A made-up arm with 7 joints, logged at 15 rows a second.
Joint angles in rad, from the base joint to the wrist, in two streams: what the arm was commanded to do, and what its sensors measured. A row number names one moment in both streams.
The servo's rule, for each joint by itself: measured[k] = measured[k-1] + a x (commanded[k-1-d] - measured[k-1]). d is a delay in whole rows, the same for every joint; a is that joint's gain. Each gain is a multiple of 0.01, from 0.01 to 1. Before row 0 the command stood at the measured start. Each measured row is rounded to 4 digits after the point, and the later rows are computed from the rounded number. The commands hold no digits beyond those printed.
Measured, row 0:
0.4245, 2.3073, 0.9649, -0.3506, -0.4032, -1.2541, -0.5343
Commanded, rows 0 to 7:
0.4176, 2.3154, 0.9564, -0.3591, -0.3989, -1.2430, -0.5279
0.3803, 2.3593, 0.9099, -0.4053, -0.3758, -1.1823, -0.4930
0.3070, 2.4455, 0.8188, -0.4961, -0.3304, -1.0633, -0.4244
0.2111, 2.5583, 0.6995, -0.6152, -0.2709, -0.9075, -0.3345
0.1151, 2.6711, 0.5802, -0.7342, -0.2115, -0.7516, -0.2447
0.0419, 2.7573, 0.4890, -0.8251, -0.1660, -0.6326, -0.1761
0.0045, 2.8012, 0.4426, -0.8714, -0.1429, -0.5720, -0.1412
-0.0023, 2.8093, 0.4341, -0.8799, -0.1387, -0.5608, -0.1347
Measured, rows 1 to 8:
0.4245, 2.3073, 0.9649, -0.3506, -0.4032, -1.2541, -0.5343
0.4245, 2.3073, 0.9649, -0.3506, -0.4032, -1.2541, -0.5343
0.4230, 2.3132, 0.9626, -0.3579, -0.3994, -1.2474, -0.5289
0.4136, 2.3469, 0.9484, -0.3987, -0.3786, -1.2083, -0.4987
0.3901, 2.4189, 0.9134, -0.4825, -0.3362, -1.1213, -0.4363
0.3507, 2.5207, 0.8556, -0.5966, -0.2787, -0.9930, -0.3508
0.2989, 2.6305, 0.7812, -0.7149, -0.2196, -0.8482, -0.2617
0.2424, 2.7231, 0.7023, -0.8097, -0.1724, -0.7188, -0.1898
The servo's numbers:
d 2
a 0.22 0.73 0.27 0.86 0.88 0.60 0.84

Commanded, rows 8 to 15:
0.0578, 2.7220, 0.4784, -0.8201, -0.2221, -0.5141, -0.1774
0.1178, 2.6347, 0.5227, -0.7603, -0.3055, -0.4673, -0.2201
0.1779, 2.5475, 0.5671, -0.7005, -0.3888, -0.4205, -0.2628
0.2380, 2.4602, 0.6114, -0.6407, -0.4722, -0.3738, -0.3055
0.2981, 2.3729, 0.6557, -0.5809, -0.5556, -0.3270, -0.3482
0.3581, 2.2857, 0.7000, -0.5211, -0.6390, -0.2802, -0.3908
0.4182, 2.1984, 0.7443, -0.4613, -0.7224, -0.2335, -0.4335
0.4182, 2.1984, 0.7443, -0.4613, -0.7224, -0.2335, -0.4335
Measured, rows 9 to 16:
0.1901, 2.7801, 0.6322, -0.8628, -0.1464, -0.6307, -0.1490
0.1478, 2.8014, 0.5787, -0.8775, -0.1396, -0.5888, -0.1370
0.1280, 2.7434, 0.5516, -0.8281, -0.2122, -0.5440, -0.1709
0.1258, 2.6640, 0.5438, -0.7698, -0.2943, -0.4980, -0.2122
0.1373, 2.5790, 0.5501, -0.7102, -0.3775, -0.4515, -0.2547
0.1595, 2.4923, 0.5667, -0.6504, -0.4608, -0.4049, -0.2974
0.1900, 2.4051, 0.5907, -0.5906, -0.5442, -0.3582, -0.3401
0.2270, 2.3179, 0.6202, -0.5308, -0.6276, -0.3114, -0.3827

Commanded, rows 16 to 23:
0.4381, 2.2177, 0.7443, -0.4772, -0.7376, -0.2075, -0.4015
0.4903, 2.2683, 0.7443, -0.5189, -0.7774, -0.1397, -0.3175
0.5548, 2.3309, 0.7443, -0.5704, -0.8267, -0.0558, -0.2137
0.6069, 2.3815, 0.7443, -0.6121, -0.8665, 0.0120, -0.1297
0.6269, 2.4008, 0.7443, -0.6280, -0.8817, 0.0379, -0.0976
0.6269, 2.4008, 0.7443, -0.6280, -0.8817, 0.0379, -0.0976
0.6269, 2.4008, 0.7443, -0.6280, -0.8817, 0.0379, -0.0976
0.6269, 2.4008, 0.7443, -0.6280, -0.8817, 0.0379, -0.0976
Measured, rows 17 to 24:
0.2691, 2.2307, 0.6537, -0.4710, -0.7110, -0.2647, -0.4254
0.3019, 2.2071, 0.6782, -0.4627, -0.7210, -0.2460, -0.4322
0.3319, 2.2148, 0.6960, -0.4752, -0.7356, -0.2229, -0.4064
0.3667, 2.2539, 0.7090, -0.5128, -0.7724, -0.1730, -0.3317
0.4081, 2.3101, 0.7185, -0.5623, -0.8202, -0.1027, -0.2326
0.4518, 2.3622, 0.7255, -0.6051, -0.8609, -0.0339, -0.1462
0.4903, 2.3904, 0.7306, -0.6248, -0.8792, 0.0092, -0.1054
0.5204, 2.3980, 0.7343, -0.6276, -0.8814, 0.0264, -0.0988

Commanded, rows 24 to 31:
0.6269, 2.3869, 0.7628, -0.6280, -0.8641, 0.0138, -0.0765
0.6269, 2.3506, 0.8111, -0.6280, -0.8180, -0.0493, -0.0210
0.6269, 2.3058, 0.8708, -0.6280, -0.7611, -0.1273, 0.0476
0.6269, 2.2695, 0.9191, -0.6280, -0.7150, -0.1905, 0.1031
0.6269, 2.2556, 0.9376, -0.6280, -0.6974, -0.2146, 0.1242
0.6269, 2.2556, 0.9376, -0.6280, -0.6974, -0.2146, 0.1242
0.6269, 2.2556, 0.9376, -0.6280, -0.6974, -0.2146, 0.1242
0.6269, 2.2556, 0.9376, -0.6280, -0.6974, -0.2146, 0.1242
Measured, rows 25 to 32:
0.5438, 2.4000, 0.7370, -0.6279, -0.8817, 0.0333, -0.0978
0.5621, 2.4006, 0.7390, -0.6280, -0.8817, 0.0361, -0.0976
0.5764, 2.3906, 0.7454, -0.6280, -0.8662, 0.0227, -0.0799
0.5875, 2.3614, 0.7631, -0.6280, -0.8238, -0.0205, -0.0304
0.5962, 2.3208, 0.7922, -0.6280, -0.7686, -0.0846, 0.0351
0.6030, 2.2834, 0.8265, -0.6280, -0.7214, -0.1481, 0.0922
0.6083, 2.2631, 0.8565, -0.6280, -0.7003, -0.1880, 0.1191
0.6124, 2.2576, 0.8784, -0.6280, -0.6977, -0.2040, 0.1234

